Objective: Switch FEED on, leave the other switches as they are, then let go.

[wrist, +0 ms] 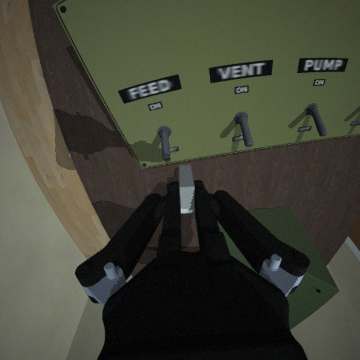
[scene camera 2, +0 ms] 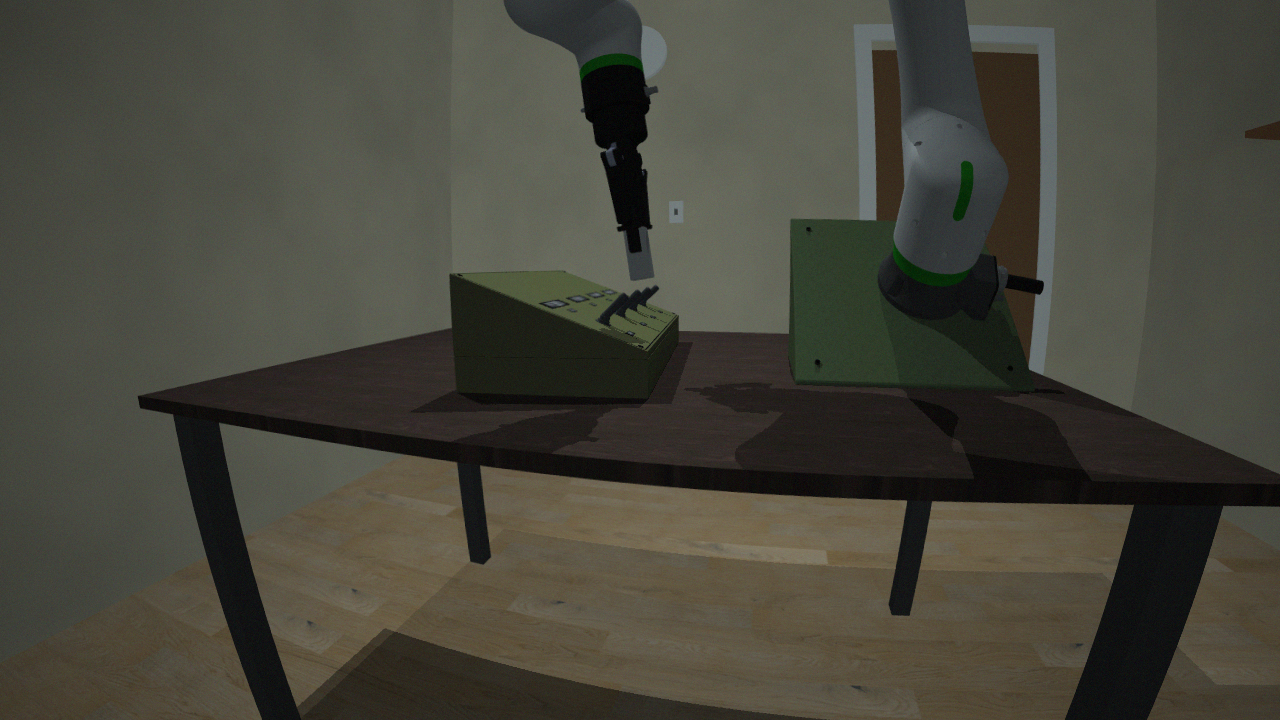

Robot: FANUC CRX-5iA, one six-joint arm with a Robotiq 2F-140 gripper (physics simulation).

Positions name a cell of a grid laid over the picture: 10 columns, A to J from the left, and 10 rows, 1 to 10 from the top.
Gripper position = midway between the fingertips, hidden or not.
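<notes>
Scene camera 2 gives you the gripper (scene camera 2: F4). From the wrist you get the gripper (wrist: F5) as well, and there's a green sloped switch box (wrist: F3) in that one too.
</notes>
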